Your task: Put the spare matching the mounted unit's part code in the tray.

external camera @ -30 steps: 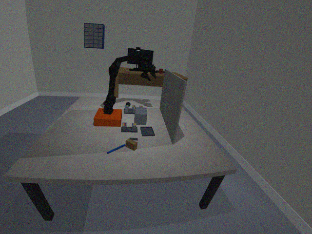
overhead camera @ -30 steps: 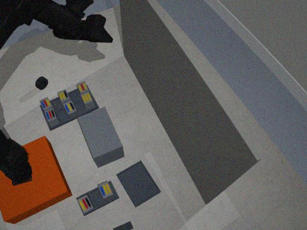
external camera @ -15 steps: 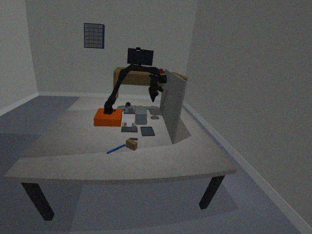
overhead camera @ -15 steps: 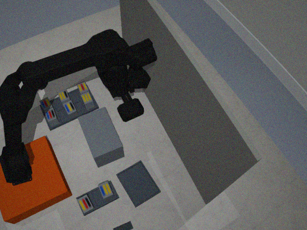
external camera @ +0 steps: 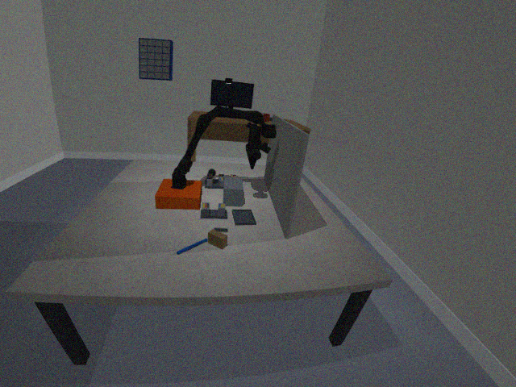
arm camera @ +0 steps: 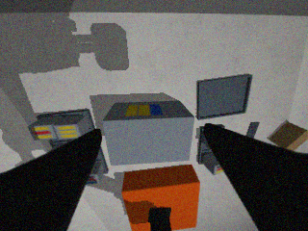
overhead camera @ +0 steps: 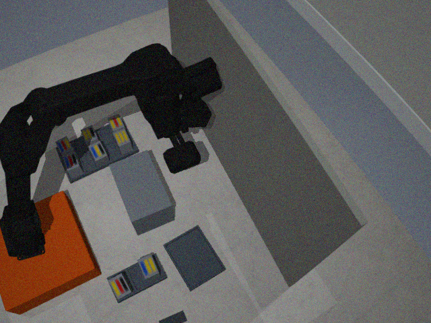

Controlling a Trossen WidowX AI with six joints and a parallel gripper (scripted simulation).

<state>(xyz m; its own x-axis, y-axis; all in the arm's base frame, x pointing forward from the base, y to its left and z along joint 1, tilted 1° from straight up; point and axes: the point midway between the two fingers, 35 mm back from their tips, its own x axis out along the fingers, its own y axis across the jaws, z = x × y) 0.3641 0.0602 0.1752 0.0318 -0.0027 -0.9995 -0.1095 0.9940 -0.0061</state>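
My gripper tip is 15 cm past the rack, 20 cm to the left of it and 19 cm above it. Also, from my gripper tip: dark grey tray: 1 cm behind, 19 cm to the right, 20 cm below; tall grey partition: 15 cm ahead, 2 cm to the left, 2 cm above; tall grey box: 9 cm behind, 15 cm below.
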